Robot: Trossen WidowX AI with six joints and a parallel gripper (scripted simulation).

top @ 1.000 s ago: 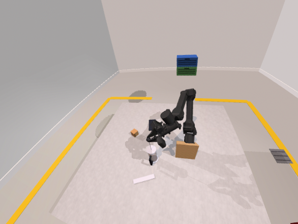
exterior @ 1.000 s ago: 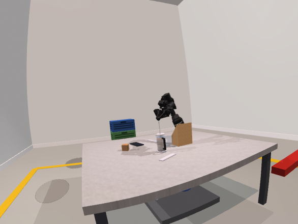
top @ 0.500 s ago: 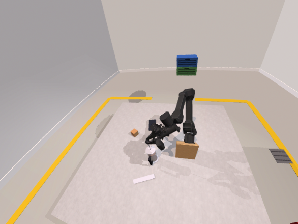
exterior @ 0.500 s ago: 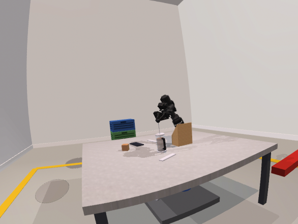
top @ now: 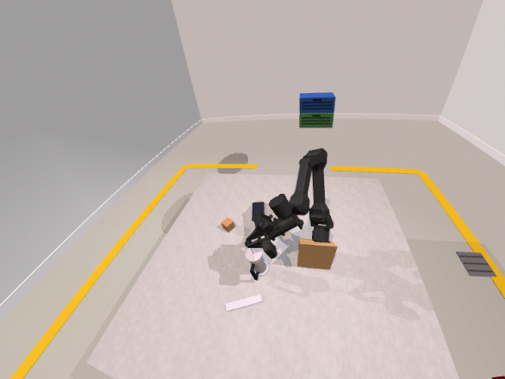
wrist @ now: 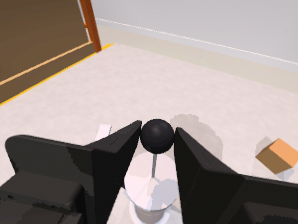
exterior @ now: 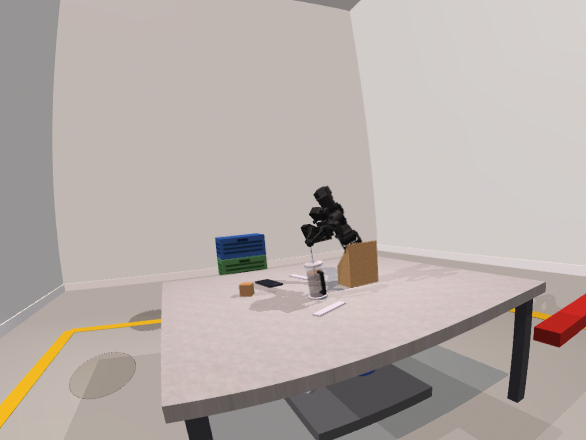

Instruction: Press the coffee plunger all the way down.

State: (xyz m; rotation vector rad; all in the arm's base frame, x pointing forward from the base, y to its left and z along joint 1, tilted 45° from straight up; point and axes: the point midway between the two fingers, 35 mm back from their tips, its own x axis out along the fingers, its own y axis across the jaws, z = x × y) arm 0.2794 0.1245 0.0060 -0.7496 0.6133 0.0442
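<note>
My gripper tip is now 110 mm above the coffee press, 20 mm past it and 10 mm to the right of it. From my gripper tip the other things lie so: orange cube: 250 mm to the right, 190 mm below, 170 mm ahead.
</note>
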